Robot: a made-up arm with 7 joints. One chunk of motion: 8 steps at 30 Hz.
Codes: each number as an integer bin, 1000 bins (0 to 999) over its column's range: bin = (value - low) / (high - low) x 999, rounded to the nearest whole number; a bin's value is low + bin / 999 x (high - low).
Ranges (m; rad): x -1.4..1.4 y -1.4..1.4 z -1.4..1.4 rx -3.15..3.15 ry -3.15..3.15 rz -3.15..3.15
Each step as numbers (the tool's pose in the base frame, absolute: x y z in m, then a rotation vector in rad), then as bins.
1 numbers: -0.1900 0.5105 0.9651 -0.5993 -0.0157 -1.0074
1 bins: 432 682 844 404 497 340
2 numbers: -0.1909 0.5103 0.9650 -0.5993 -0.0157 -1.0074
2 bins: 431 682 844 404 497 340
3 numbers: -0.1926 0.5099 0.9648 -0.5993 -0.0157 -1.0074
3 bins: 431 681 844 404 497 340
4 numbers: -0.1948 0.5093 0.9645 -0.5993 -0.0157 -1.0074
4 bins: 430 681 844 404 497 340
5 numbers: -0.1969 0.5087 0.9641 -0.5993 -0.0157 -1.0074
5 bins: 429 681 843 404 497 340
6 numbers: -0.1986 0.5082 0.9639 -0.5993 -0.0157 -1.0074
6 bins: 429 681 843 404 497 340
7 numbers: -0.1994 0.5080 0.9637 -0.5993 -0.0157 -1.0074
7 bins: 428 681 843 404 497 340
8 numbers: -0.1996 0.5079 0.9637 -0.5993 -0.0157 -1.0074
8 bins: 428 681 843 404 497 340
